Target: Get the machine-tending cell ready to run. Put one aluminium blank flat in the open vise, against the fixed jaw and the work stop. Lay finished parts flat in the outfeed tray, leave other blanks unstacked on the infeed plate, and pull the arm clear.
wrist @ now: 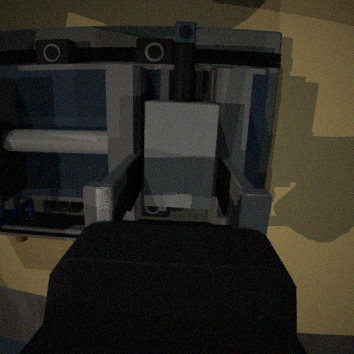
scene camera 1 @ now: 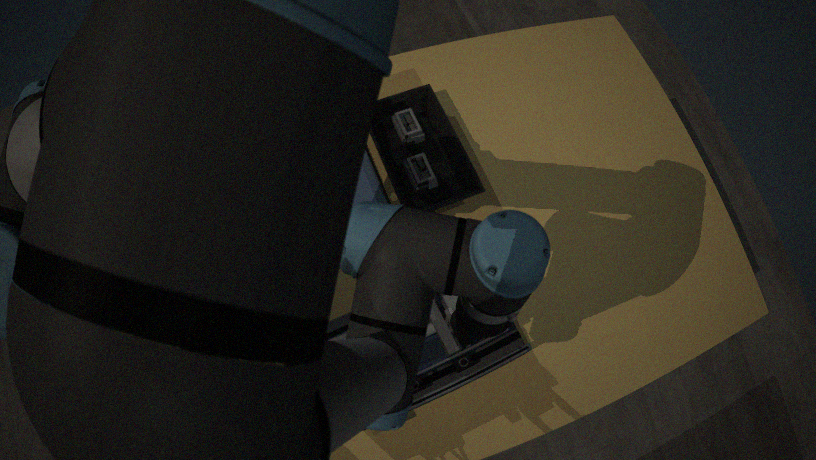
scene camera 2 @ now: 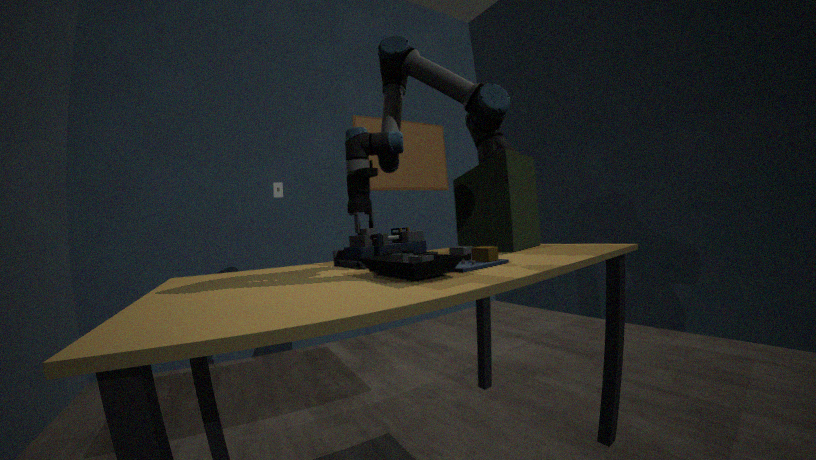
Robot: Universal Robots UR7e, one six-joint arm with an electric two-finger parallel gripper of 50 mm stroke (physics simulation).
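Frame: origin at the arm's base, x left, y ahead, z down, level; metres.
Seen in the pictures: gripper, fingertip midpoint: (wrist: 178, 173) (scene camera 2: 365, 232); arm's base, link origin: (scene camera 2: 498, 162).
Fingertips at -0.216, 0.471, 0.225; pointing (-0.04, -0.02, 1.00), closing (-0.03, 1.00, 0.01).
Pixels of each thing's top centre, then the offset from my fingertips to it, as dx, dy, dz.
- grey aluminium blank, top centre: (wrist: 179, 157) (scene camera 1: 464, 308) (scene camera 2: 366, 228) +0.013, +0.000, -0.011
- vise's left jaw, top centre: (wrist: 122, 148) (scene camera 1: 440, 322) (scene camera 2: 376, 233) +0.014, -0.035, +0.008
- dark stop rod, top centre: (wrist: 183, 72) +0.059, +0.002, +0.009
- vise, top centre: (wrist: 70, 154) (scene camera 1: 421, 334) (scene camera 2: 384, 232) +0.010, -0.069, +0.006
- blue infeed plate, top centre: (scene camera 1: 329, 188) (scene camera 2: 460, 262) +0.324, -0.084, +0.097
- grey block, top centre: (scene camera 2: 461, 246) +0.284, -0.136, +0.061
- yellow block, top centre: (scene camera 2: 484, 247) +0.372, -0.128, +0.061
My gripper (wrist: 178, 173) (scene camera 2: 364, 221) is open and empty, low over the vise, with one finger on each side of a grey aluminium blank (wrist: 181, 130). The blank looks flat between the vise's left jaw (wrist: 121, 107) and right jaw (wrist: 232, 112); a dark gap shows on its left. Its far end is by a dark stop rod (wrist: 185, 80) with a blue end. Contact with the stop and right jaw is unclear. The vise (scene camera 1: 480, 366) is largely hidden by the arm in scene camera 1. Two finished parts (scene camera 1: 408, 124) (scene camera 1: 421, 170) lie apart in the black outfeed tray (scene camera 1: 465, 171) (scene camera 2: 414, 270).
The blue infeed plate (scene camera 2: 496, 263) (scene camera 1: 368, 177) carries a grey block (scene camera 2: 460, 251) and a yellow block (scene camera 2: 485, 253); the arm hides much of it in scene camera 1. The tray stands beside the plate and vise. A large green box (scene camera 2: 502, 202) stands near the arm's base.
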